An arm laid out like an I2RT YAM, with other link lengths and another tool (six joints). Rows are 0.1 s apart.
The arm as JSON. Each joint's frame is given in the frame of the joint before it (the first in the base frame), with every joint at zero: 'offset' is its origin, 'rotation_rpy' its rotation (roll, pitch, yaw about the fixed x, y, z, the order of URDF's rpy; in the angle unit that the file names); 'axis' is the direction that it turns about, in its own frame. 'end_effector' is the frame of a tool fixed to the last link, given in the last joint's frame.
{
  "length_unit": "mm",
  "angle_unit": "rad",
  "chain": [
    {
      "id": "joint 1",
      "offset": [
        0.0,
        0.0,
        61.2
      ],
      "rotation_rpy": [
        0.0,
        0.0,
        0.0
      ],
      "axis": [
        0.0,
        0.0,
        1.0
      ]
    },
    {
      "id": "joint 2",
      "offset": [
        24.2,
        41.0,
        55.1
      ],
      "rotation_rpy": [
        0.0,
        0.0,
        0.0
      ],
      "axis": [
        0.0,
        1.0,
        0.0
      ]
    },
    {
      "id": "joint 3",
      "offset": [
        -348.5,
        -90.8,
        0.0
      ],
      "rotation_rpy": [
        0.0,
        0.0,
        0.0
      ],
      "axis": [
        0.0,
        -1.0,
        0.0
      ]
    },
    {
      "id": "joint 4",
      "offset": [
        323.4,
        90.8,
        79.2
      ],
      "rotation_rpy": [
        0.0,
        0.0,
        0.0
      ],
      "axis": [
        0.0,
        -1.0,
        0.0
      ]
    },
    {
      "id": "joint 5",
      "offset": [
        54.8,
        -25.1,
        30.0
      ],
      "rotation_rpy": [
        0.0,
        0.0,
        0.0
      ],
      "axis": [
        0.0,
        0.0,
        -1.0
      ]
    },
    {
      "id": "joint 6",
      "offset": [
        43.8,
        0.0,
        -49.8
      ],
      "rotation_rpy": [
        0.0,
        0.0,
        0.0
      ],
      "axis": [
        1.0,
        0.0,
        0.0
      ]
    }
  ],
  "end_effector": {
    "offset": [
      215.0,
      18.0,
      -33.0
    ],
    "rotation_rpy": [
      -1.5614,
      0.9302,
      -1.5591
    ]
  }
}
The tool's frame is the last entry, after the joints.
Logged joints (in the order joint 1, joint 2, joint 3, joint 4, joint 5, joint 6), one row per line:
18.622 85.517 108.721 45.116 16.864 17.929
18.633 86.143 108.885 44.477 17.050 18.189
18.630 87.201 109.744 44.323 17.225 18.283
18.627 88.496 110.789 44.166 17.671 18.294
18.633 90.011 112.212 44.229 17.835 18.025
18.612 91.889 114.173 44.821 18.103 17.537
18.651 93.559 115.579 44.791 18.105 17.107
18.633 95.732 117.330 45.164 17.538 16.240
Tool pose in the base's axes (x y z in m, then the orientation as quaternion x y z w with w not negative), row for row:
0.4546 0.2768 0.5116 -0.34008 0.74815 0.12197 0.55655
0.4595 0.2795 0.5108 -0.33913 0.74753 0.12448 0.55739
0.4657 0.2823 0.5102 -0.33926 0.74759 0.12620 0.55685
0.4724 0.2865 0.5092 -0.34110 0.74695 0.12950 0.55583
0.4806 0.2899 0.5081 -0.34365 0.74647 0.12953 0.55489
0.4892 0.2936 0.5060 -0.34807 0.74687 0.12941 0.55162
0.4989 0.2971 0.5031 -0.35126 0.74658 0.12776 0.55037
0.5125 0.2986 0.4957 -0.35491 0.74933 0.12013 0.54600
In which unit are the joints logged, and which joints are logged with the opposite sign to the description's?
The joints are logged in degrees. Opposite sign: joint 4, joint 5.
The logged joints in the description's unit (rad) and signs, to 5 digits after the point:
0.32502 1.49255 1.89754 -0.78742 -0.29433 0.31292
0.32521 1.50348 1.90040 -0.77627 -0.29758 0.31746
0.32515 1.52194 1.91539 -0.77358 -0.30063 0.31910
0.32510 1.54455 1.93363 -0.77084 -0.30842 0.31929
0.32521 1.57099 1.95847 -0.77194 -0.31128 0.31460
0.32484 1.60377 1.99269 -0.78227 -0.31596 0.30608
0.32552 1.63291 2.01723 -0.78175 -0.31599 0.29857
0.32521 1.67084 2.04779 -0.78826 -0.30610 0.28344

